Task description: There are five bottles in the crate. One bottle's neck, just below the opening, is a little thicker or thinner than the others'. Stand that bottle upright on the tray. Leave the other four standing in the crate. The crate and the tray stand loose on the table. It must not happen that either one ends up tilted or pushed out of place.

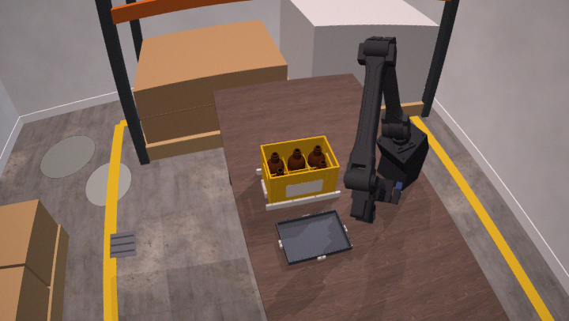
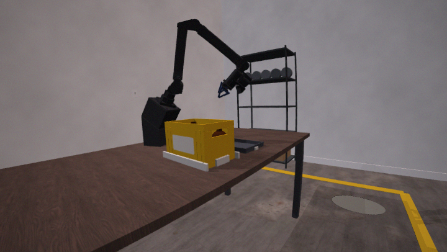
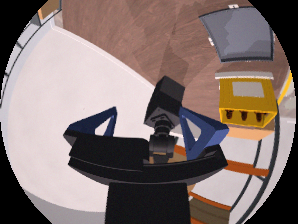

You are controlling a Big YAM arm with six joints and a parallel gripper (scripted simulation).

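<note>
Right now the yellow crate is 33 cm to the right of my hand, 23 cm below it and 23 cm ahead of it. Also, from my hand: glass bottle (31 cm ahead, 27 cm to the right, 22 cm below); then dark tray (30 cm below, 21 cm ahead, 6 cm to the right).
</note>
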